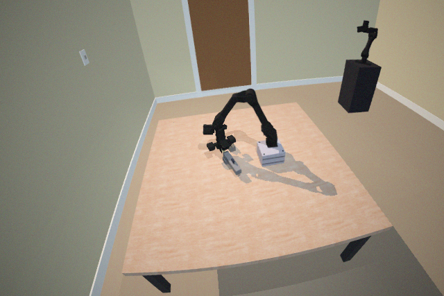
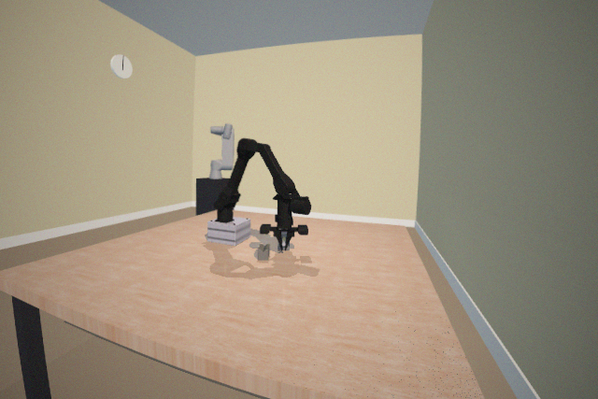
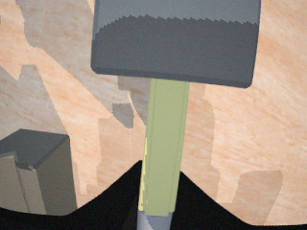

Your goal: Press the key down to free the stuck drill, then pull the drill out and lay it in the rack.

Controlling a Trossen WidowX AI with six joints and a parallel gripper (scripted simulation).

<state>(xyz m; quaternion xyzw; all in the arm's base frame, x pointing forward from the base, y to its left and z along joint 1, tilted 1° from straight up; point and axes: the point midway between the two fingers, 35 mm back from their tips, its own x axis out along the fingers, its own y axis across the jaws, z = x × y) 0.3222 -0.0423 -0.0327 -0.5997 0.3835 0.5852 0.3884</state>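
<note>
The grey rack lies 6 cm to the right of my gripper tip and 6 cm behind it. Also, from my gripper tip: drill 3 cm to the left, 3 cm above, 2 cm behind.
</note>
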